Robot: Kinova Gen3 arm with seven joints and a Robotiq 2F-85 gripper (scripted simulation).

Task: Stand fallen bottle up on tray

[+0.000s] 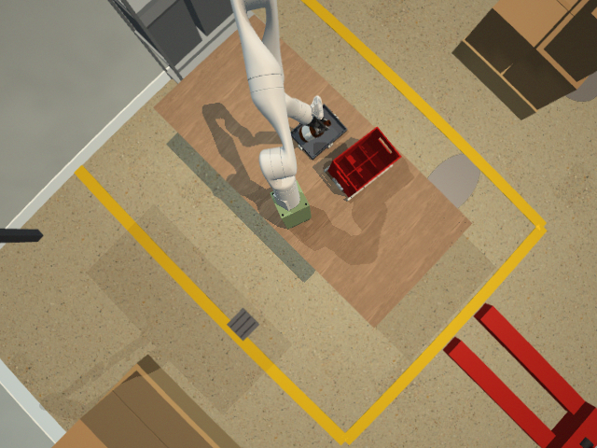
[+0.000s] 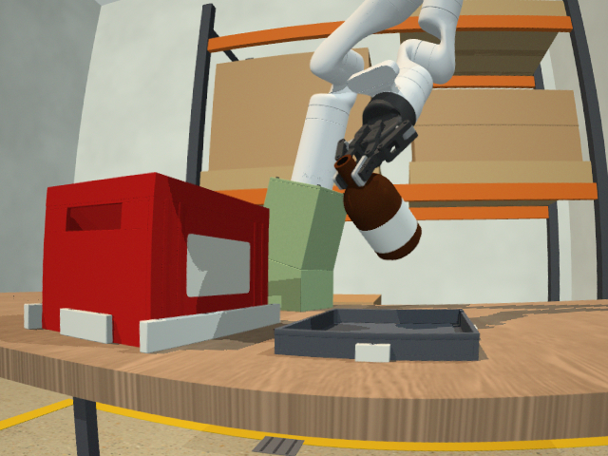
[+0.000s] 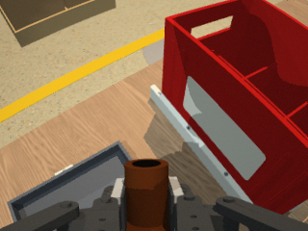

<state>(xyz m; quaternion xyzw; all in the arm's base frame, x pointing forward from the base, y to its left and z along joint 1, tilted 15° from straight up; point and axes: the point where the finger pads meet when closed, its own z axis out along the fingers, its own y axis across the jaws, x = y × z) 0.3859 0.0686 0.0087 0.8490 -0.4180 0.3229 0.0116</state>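
The brown bottle is 30 mm behind my hand, 30 mm to the left of it and 40 mm below it. Also, from my hand: red crate 10 mm behind, 250 mm to the right, 120 mm below; dark grey tray 40 mm ahead, 40 mm to the left, 190 mm below.
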